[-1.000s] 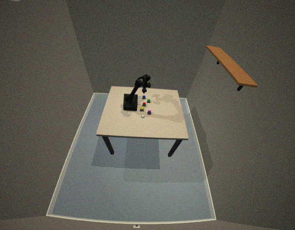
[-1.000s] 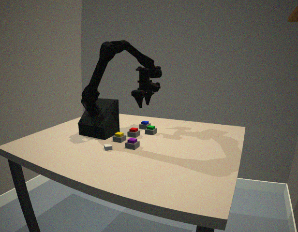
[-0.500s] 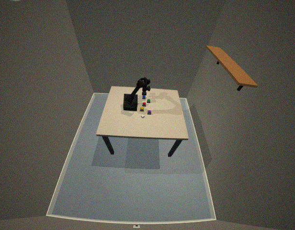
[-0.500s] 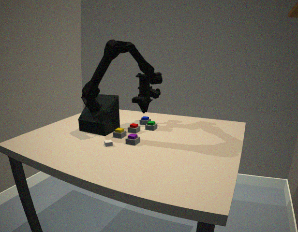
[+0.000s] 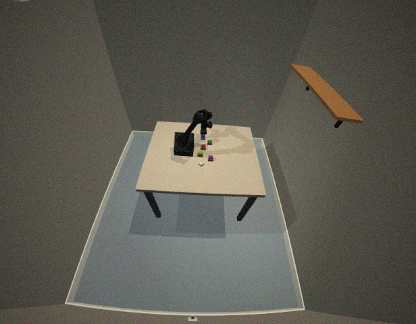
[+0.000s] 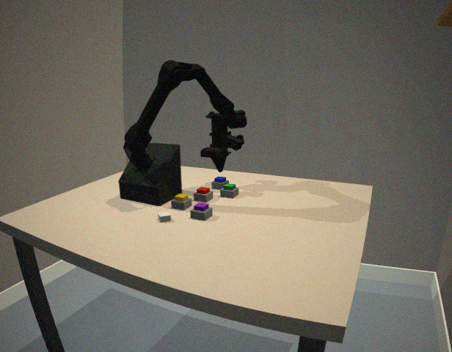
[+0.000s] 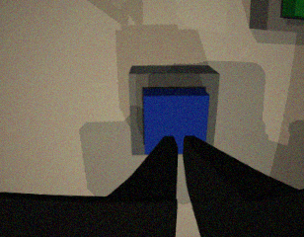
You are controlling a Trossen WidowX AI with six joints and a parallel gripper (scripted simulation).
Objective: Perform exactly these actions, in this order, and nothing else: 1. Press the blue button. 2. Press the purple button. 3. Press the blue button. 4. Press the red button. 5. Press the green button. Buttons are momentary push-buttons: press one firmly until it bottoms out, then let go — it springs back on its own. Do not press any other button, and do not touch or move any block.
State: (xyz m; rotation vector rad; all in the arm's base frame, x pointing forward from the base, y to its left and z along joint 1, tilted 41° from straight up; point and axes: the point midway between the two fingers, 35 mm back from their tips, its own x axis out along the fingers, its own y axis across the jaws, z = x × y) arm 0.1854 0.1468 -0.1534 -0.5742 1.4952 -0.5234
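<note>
The blue button lies 3 cm below my gripper tip. Also, from my gripper tip: green button (7 cm ahead, 7 cm to the right, 3 cm below); yellow button (1 cm behind, 24 cm to the right, 3 cm below); red button (1 cm ahead, 15 cm to the right, 3 cm below).
</note>
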